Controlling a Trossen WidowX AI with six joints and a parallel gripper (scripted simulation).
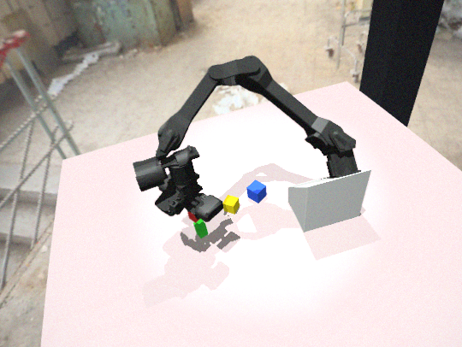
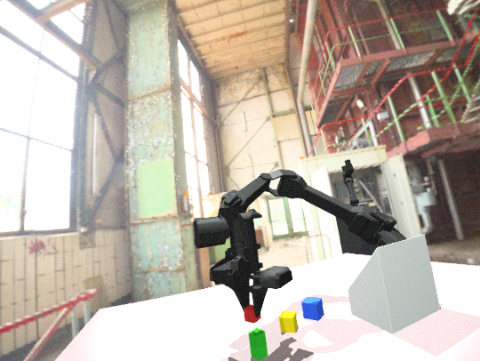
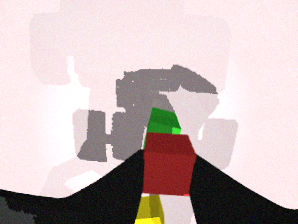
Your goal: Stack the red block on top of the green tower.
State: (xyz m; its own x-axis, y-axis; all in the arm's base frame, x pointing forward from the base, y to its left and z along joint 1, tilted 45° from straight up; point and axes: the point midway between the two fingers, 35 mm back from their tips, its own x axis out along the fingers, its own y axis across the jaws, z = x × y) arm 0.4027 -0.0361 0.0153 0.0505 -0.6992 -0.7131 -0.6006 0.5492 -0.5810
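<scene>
Right now my gripper tip is 110 mm past the yellow block, 70 mm to the left of it and 70 mm above it. Round my gripper tip: blue block (190 mm behind, 90 mm to the right, 60 mm below); small purple block (520 mm to the left, 330 mm ahead, 70 mm below); red block (right at my gripper tip).
</scene>
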